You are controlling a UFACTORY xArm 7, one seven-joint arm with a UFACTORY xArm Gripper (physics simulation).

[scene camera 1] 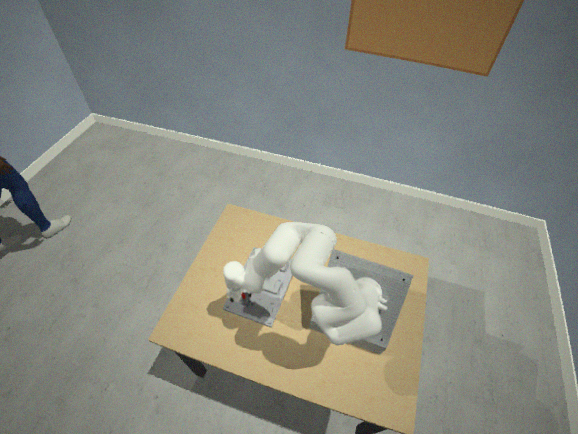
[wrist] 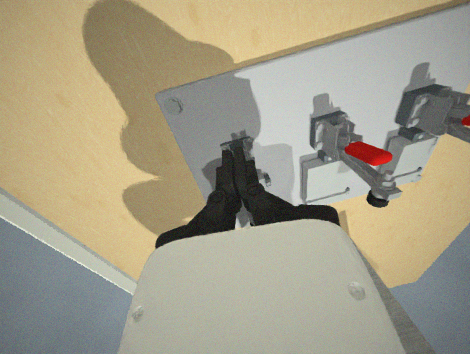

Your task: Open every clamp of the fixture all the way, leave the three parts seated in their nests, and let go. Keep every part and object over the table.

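Note:
My gripper (wrist: 236, 161) is shut and empty, its fingertips at the nearest clamp, which they largely hide in the wrist view. That clamp's state cannot be told. The middle clamp (wrist: 330, 137) has a red handle (wrist: 368, 153), and its arm with a black tip (wrist: 377, 199) reaches out clear of the pale part (wrist: 327, 179) beside it. A third clamp (wrist: 431, 107) is cut off by the right edge of the wrist view. Another pale part (wrist: 414, 156) sits by it. The third part cannot be made out. In the scene view a red handle (scene camera 1: 245, 296) shows below the wrist.
The grey fixture plate (scene camera 1: 271, 320) (wrist: 195, 107) lies on the wooden table (scene camera 1: 215, 250) (wrist: 45, 90), with a bolt (wrist: 173, 105) near one corner. The arm's grey base plate (scene camera 1: 400, 290) is at the right. A person's leg (scene camera 1: 25, 200) shows on the floor far left.

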